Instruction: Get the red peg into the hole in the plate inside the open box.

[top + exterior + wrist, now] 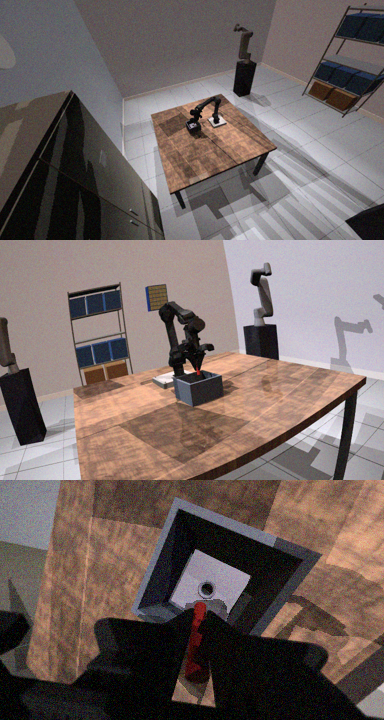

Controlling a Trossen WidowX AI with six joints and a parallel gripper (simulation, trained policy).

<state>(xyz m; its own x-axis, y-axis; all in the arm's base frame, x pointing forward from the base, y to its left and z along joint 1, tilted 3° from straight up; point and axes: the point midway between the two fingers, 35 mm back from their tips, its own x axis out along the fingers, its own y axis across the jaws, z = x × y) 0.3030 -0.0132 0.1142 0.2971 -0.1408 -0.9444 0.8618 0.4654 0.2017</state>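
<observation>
The red peg lies 10 mm behind my gripper tip, 10 mm to the left of it and 20 mm above it. From my gripper tip the other things lie so: blue-grey box (20 mm ahead, 20 mm to the right, 90 mm below); then white plate (20 mm ahead, 20 mm to the right, 70 mm below).
</observation>
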